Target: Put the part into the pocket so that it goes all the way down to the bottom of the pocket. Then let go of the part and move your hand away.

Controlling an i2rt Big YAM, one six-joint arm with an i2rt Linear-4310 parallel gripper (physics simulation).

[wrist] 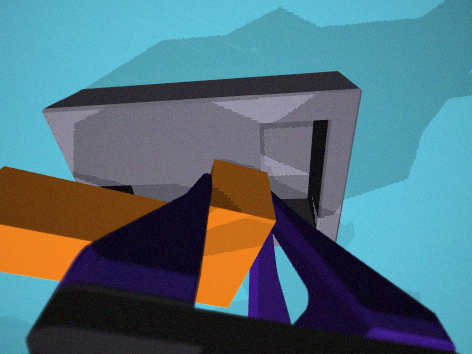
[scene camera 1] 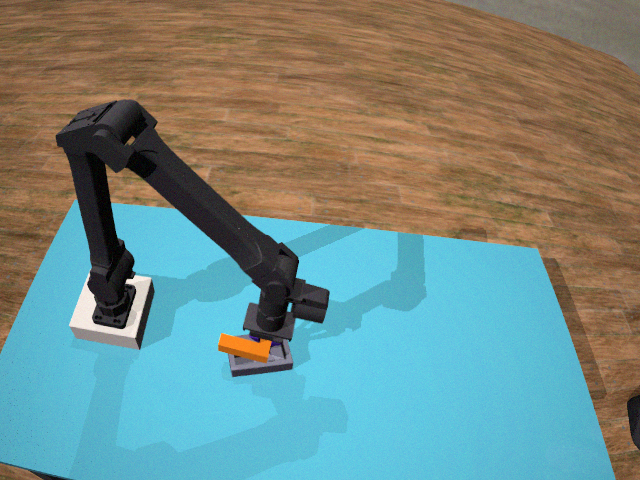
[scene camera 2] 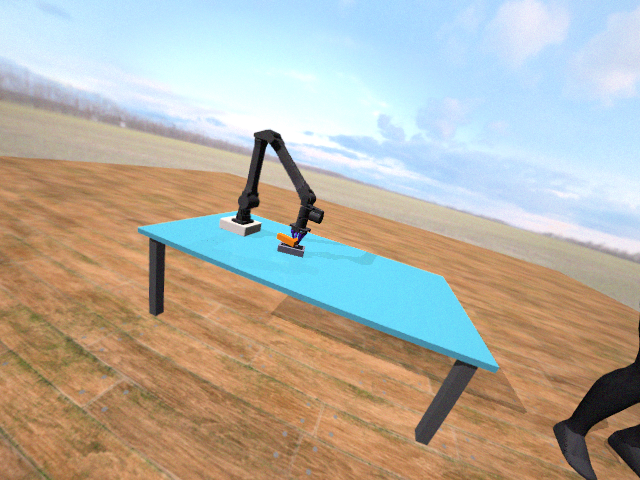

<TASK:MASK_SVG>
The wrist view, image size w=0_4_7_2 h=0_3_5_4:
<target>my gripper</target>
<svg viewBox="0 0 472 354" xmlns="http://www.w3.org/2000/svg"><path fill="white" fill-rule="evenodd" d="M26 337L29 354L459 354L456 352L454 343L433 311L313 227L272 191L272 203L276 222L250 268L248 316L195 308L212 194L212 177L208 173L203 174L183 196L84 246L70 264ZM273 235L308 291L307 308L294 324L291 324L277 273Z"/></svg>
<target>orange L-shaped block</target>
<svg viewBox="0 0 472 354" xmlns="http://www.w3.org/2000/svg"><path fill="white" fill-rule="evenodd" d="M0 272L61 281L70 264L84 246L169 202L4 166L0 169ZM215 159L210 173L212 177L212 194L202 271L195 303L228 308L273 228L276 217L267 172Z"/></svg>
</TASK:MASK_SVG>
